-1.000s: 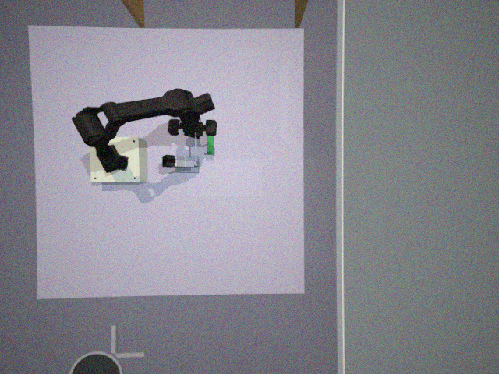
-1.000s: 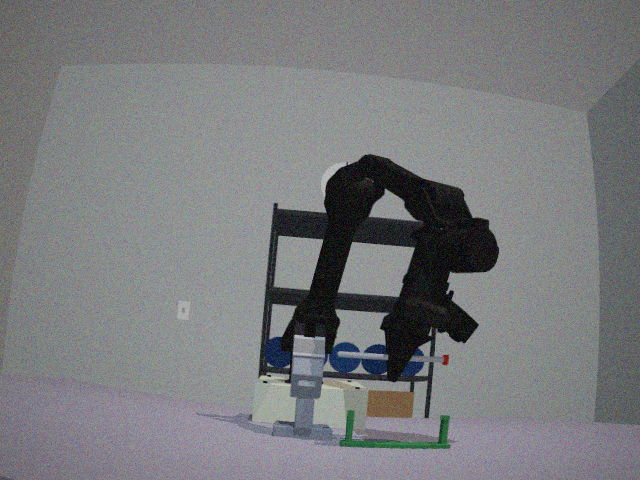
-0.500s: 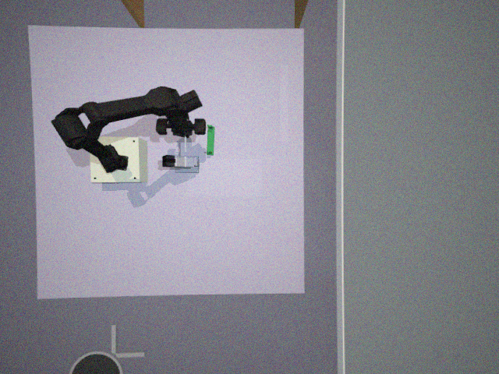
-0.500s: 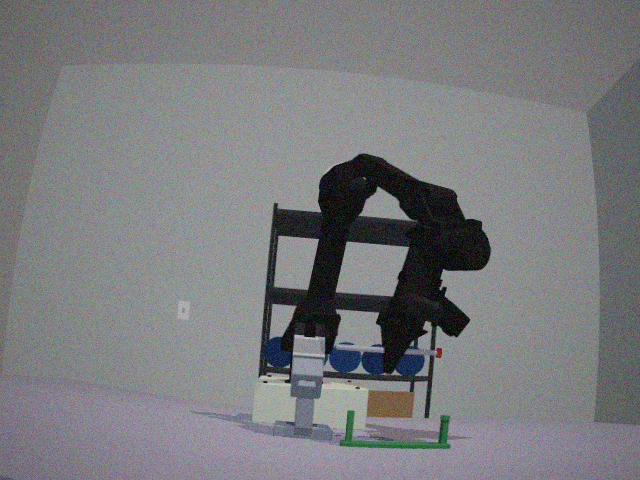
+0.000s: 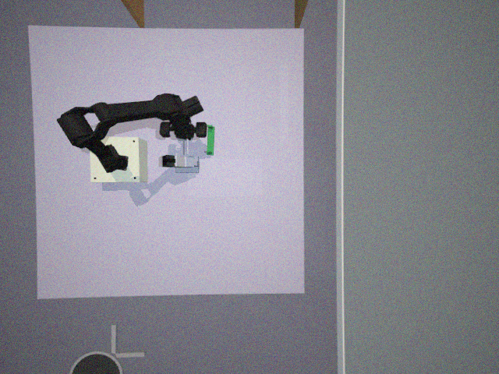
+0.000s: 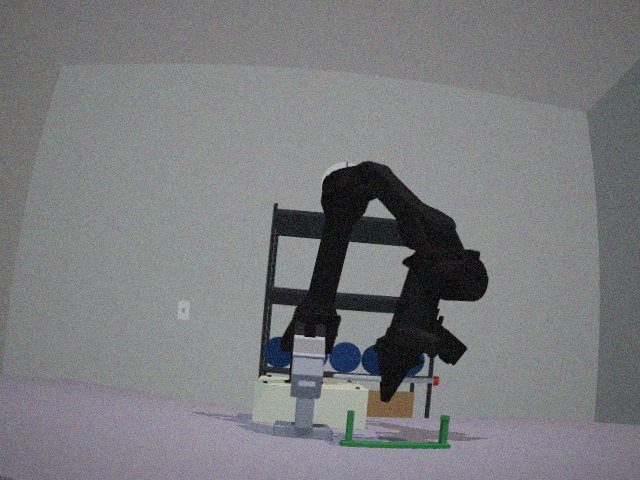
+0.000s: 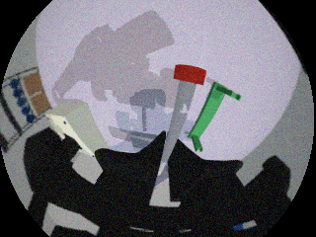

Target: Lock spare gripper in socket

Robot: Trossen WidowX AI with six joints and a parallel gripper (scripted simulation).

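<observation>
Right now my gripper tip is 110 mm to the left of the socket and 10 mm short of it. The rest, counted from my gripper tip: black spare gripper 110 mm to the right, 50 mm above, 20 mm behind; then green cradle 80 mm ahead, 40 mm below, 20 mm to the left.
</observation>
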